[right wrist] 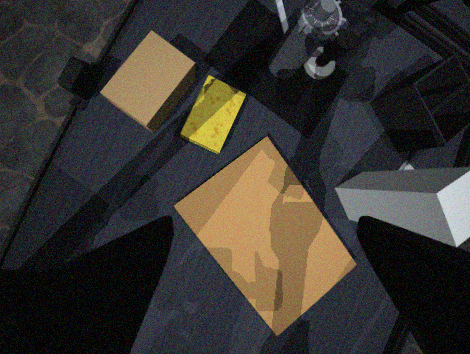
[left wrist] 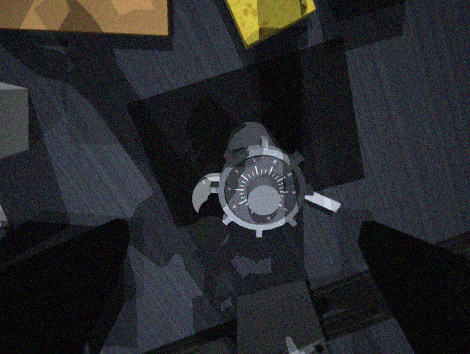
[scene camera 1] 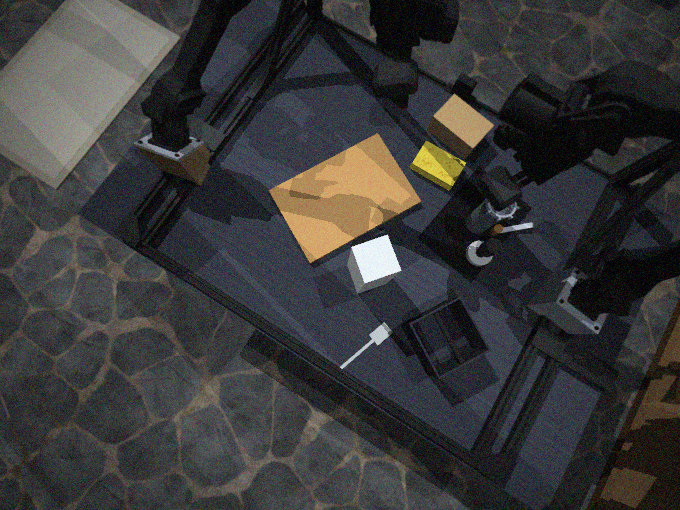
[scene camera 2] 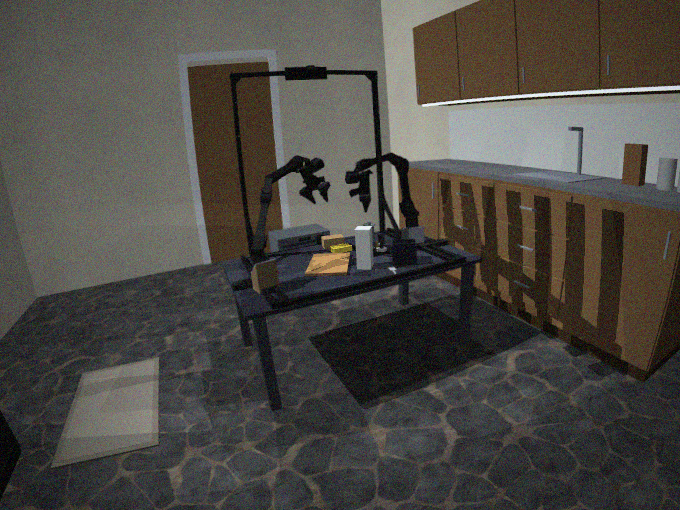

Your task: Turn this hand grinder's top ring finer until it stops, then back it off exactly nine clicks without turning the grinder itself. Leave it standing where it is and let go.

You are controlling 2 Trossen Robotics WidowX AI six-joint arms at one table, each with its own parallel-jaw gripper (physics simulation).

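Frame: origin at the left arm's base, x ahead, y left, z up, level; centimetres.
Seen in the pictures: left gripper, fingertip midpoint: (left wrist: 245, 230) (scene camera 2: 365, 210); right gripper, fingertip midpoint: (right wrist: 265, 225) (scene camera 2: 321, 202); left arm's base, origin of the base link: (scene camera 1: 586, 299) (scene camera 2: 412, 227); right arm's base, origin of the base link: (scene camera 1: 170, 141) (scene camera 2: 262, 265).
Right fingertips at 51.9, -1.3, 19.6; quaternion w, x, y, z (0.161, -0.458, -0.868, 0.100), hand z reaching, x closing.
Observation:
Offsets run from my right fingertips to a thing's middle, as dx, dy, dz. "spot": to the spot under its first point.
The hand grinder {-26.5, -2.2, -21.9} (scene camera 1: 483, 217) (right wrist: 288, 54) stands upright on a dark mat {-26.3, -2.2, -30.0} (scene camera 1: 443, 233) (left wrist: 327, 100). In the left wrist view its pale, tabbed top ring {spot: -29.0, -1.2, -15.4} (left wrist: 259, 227) surrounds a dial with tick marks and a round centre. A silver bar {-33.6, -6.1, -28.3} (scene camera 1: 520, 226) (left wrist: 324, 202) shows beside the grinder. My left gripper (left wrist: 245, 230) (scene camera 2: 362, 202) is open and empty above the grinder, its fingers apart on either side of the ring in the wrist view. My right gripper (right wrist: 265, 225) (scene camera 2: 318, 196) is open and empty, high above the cutting board {+1.4, +12.8, -29.4} (scene camera 1: 351, 178) (right wrist: 232, 200).
A yellow sponge {-10.8, -7.3, -28.6} (scene camera 1: 439, 164) (left wrist: 275, 17) and a cardboard box {-9.0, -17.9, -27.1} (scene camera 1: 463, 123) (right wrist: 147, 75) lie near the mat. A pale round piece {-31.2, +3.6, -25.4} (scene camera 1: 476, 253) (left wrist: 202, 194) is close beside the grinder. A tall white box {-14.1, +24.0, -20.1} (scene camera 1: 376, 260) (scene camera 2: 363, 249), a black divided bin {-35.0, +24.8, -25.1} (scene camera 2: 403, 252) and a spatula {-24.1, +37.0, -30.0} (scene camera 1: 378, 333) are farther off.

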